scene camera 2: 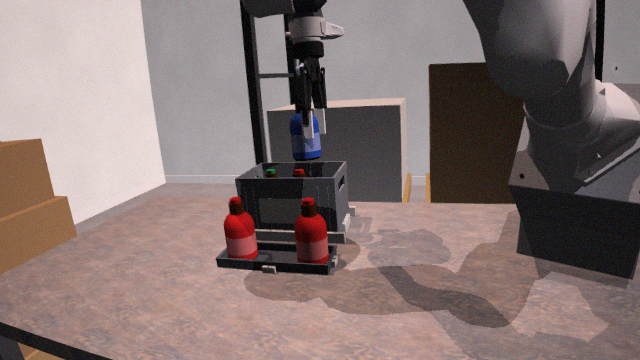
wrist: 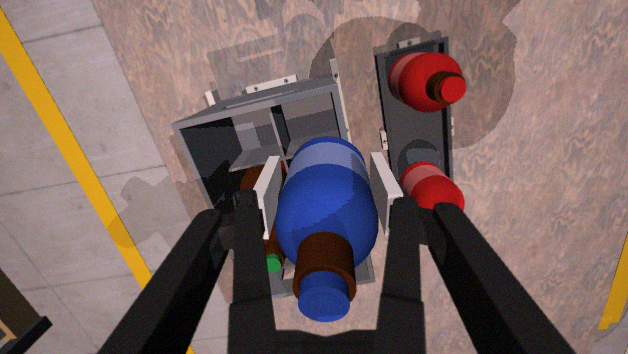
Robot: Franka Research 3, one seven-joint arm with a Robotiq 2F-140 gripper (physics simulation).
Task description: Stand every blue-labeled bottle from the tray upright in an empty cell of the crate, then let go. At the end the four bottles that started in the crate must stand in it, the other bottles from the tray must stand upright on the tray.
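My gripper point(scene camera 2: 314, 125) point(wrist: 325, 170) is shut on a blue-labeled bottle point(scene camera 2: 305, 142) point(wrist: 327, 200), held upright by its sides above the crate point(scene camera 2: 295, 200) point(wrist: 182, 127). The bottle's base is a little above the crate's rim in the scene view. In the crate, a green cap point(scene camera 2: 270, 172) point(wrist: 273, 263) and a red cap point(scene camera 2: 299, 172) show; two cells at the upper end of the wrist view are empty. The held bottle and fingers hide other cells. Two red-labeled bottles point(scene camera 2: 241, 235) point(scene camera 2: 311, 237) point(wrist: 425, 80) point(wrist: 431, 186) stand upright on the tray point(scene camera 2: 275, 256) point(wrist: 415, 125).
The tray lies beside the crate on the table point(scene camera 2: 150, 280) point(wrist: 540, 200). Pale brackets point(scene camera 2: 300, 236) point(wrist: 270, 84) sit around the crate. The robot's base point(scene camera 2: 575, 235) stands at the right, and brown boxes point(scene camera 2: 30, 215) are at the left.
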